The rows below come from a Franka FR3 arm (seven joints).
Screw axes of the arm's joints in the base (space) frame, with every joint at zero. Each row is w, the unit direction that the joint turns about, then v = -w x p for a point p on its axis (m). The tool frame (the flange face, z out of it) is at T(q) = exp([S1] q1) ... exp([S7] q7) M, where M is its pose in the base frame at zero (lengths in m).
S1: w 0 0 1 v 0 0 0
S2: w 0 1 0 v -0.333 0 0
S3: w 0 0 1 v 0 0 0
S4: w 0 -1 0 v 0.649 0 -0.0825
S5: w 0 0 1 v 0 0 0
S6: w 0 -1 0 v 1.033 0 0
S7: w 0 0 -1 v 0 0.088 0
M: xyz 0.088 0 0.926 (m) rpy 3.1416 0 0 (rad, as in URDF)
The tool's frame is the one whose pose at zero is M.
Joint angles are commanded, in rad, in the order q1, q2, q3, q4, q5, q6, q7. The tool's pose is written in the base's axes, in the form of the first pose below.
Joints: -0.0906, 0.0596, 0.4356, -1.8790, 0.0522, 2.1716, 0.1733
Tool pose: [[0.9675 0.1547 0.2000 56.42], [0.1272 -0.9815 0.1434 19.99], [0.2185 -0.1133 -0.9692 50.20], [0 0 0 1]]
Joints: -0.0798, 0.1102, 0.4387, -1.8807, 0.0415, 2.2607, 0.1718
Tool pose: [[0.9574 0.1711 0.2325 57.64], [0.1336 -0.9766 0.1686 20.84], [0.2560 -0.1304 -0.9579 48.33], [0 0 0 1]]
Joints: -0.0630, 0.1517, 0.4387, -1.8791, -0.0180, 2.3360, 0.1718
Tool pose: [[0.9376 0.2124 0.2752 58.50], [0.1737 -0.9719 0.1586 21.80], [0.3012 -0.1010 -0.9482 46.93], [0 0 0 1]]
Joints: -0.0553, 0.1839, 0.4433, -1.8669, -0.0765, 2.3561, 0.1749
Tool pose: [[0.9255 0.2464 0.2876 59.03], [0.2148 -0.9670 0.1373 22.49], [0.3120 -0.0653 -0.9478 45.94], [0 0 0 1]]
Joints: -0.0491, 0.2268, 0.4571, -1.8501, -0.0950, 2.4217, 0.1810
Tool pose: [[0.9083 0.2685 0.3207 59.82], [0.2246 -0.9599 0.1675 23.81], [0.3529 -0.0801 -0.9322 45.14], [0 0 0 1]]
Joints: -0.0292, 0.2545, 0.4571, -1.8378, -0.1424, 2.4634, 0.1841
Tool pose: [[0.8847 0.3074 0.3506 60.13], [0.2630 -0.9499 0.1691 25.14], [0.3850 -0.0574 -0.9211 44.62], [0 0 0 1]]
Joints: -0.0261, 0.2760, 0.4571, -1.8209, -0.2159, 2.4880, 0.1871
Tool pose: [[0.8570 0.3412 0.3861 60.72], [0.3077 -0.9399 0.1477 25.45], [0.4133 -0.0078 -0.9105 44.48], [0 0 0 1]]
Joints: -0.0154, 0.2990, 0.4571, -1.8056, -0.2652, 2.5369, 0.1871
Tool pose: [[0.8221 0.3750 0.4284 61.18], [0.3413 -0.9268 0.1565 26.34], [0.4558 0.0175 -0.8899 44.46], [0 0 0 1]]
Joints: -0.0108, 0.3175, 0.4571, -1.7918, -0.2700, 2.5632, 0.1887
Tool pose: [[0.8116 0.3806 0.4433 61.62], [0.3386 -0.9247 0.1740 26.75], [0.4761 0.0089 -0.8793 44.35], [0 0 0 1]]
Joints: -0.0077, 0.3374, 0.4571, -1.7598, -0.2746, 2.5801, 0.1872
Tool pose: [[0.7979 0.3839 0.4648 62.39], [0.3328 -0.9234 0.1913 27.01], [0.5026 0.0020 -0.8645 44.93], [0 0 0 1]]
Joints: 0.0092, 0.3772, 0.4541, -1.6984, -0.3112, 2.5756, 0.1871
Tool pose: [[0.7766 0.4029 0.4843 63.49], [0.3527 -0.9150 0.1957 27.91], [0.5220 0.0189 -0.8527 45.42], [0 0 0 1]]
